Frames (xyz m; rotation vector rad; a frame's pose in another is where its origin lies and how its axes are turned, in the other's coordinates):
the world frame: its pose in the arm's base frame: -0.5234 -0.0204 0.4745 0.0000 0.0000 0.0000
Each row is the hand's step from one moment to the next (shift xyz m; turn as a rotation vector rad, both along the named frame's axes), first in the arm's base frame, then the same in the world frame.
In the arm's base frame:
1: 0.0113 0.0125 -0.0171 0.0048 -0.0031 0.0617
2: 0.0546 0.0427 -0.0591 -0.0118 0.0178 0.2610
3: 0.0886 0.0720 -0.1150 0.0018 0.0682 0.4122
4: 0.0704 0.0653 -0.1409 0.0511 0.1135 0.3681
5: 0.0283 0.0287 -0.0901 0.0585 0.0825 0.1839
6: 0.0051 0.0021 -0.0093 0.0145 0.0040 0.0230
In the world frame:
1: 0.0113 0.0125 -0.0171 0.0048 -0.0031 0.0617
2: 0.0546 0.0427 -0.0591 -0.0118 0.0178 0.2610
3: 0.0886 0.0720 -0.1150 0.0018 0.0682 0.4122
4: 0.0704 0.0653 -0.1409 0.0511 0.1135 0.3681
5: 0.0283 0.0287 -0.0901 0.0585 0.0825 0.1839
6: 0.0051 0.0021 -0.0093 0.0145 0.0040 0.0230

